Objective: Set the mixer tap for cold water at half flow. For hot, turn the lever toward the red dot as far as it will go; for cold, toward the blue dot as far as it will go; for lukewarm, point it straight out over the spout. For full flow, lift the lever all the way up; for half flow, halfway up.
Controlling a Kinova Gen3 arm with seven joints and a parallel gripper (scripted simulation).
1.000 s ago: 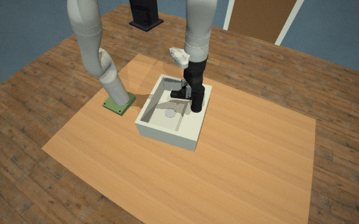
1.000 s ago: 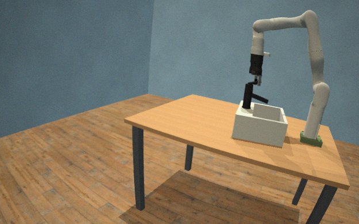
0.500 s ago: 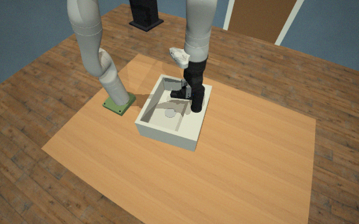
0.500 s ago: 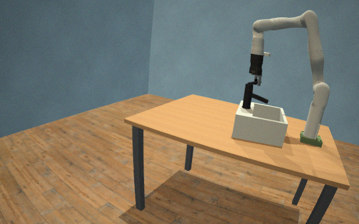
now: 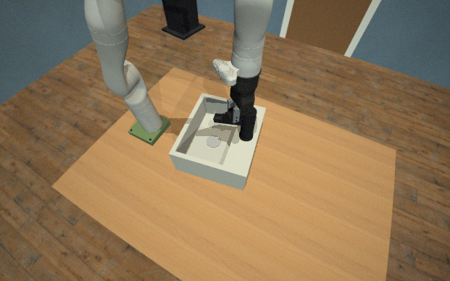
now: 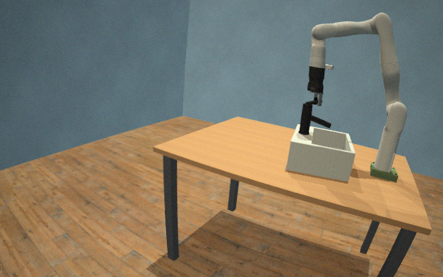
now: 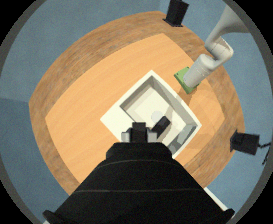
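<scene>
The lever lies 1 cm ahead of my hand and 2 cm to the left of it. Also, from my hand: black mixer tap (1 cm ahead, 4 cm to the left, 5 cm below); then white basin (8 cm behind, 2 cm to the left, 25 cm below).
</scene>
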